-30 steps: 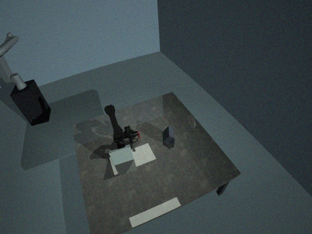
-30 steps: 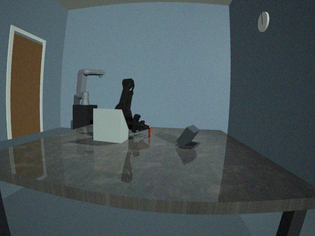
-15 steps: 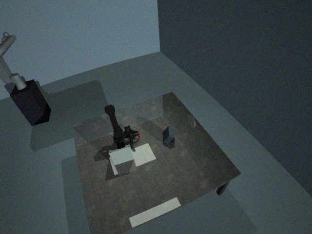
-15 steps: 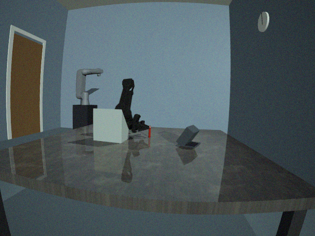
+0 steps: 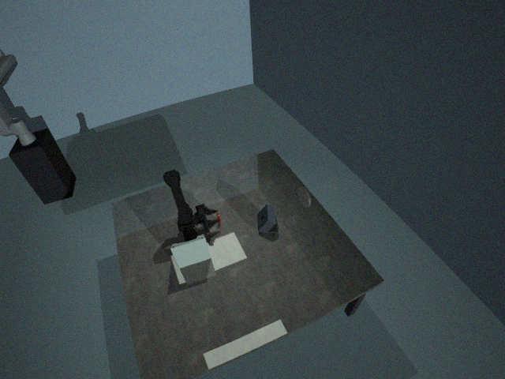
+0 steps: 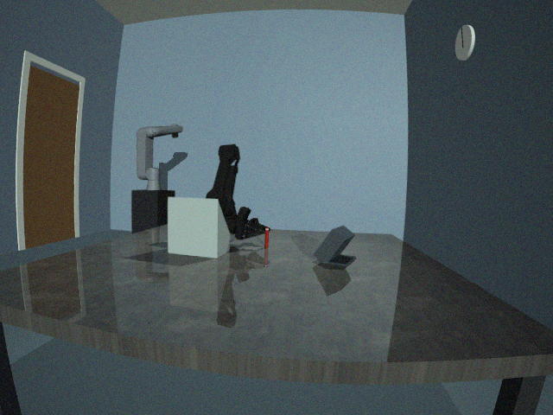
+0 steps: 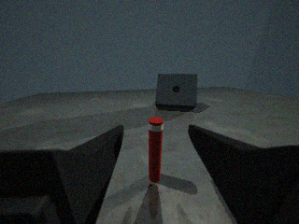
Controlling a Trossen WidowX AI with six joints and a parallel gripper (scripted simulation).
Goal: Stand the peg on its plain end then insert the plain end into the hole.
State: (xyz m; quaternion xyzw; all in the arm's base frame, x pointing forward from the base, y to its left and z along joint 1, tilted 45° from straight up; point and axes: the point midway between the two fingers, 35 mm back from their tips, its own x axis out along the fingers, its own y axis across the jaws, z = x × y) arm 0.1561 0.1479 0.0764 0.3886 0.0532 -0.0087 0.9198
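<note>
The red peg is 1 cm below my gripper tip. From my gripper tip the other things lie so: sloped panel (27 cm ahead, 11 cm to the right, 1 cm below).
</note>
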